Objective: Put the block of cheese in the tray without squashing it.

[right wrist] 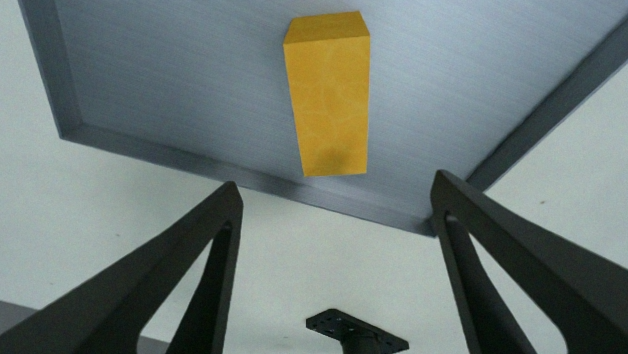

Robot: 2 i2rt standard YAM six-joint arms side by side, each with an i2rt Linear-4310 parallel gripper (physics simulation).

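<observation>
The orange-yellow block of cheese (330, 105) rests inside the grey tray (175, 85), close to the tray's lower wall in the right wrist view. Its edges look straight and its sides undented. My right gripper (333, 186) is open, with its two dark fingers wide apart and nothing between them. It is clear of the cheese, back from it and above the tray's lower edge. My left gripper does not show in this view.
The tray's low dark walls show at the left, bottom and right. A pale table top (150, 225) lies around it. A black flanged part (357, 330) stands at the bottom centre. A grey surface shows at the bottom left corner.
</observation>
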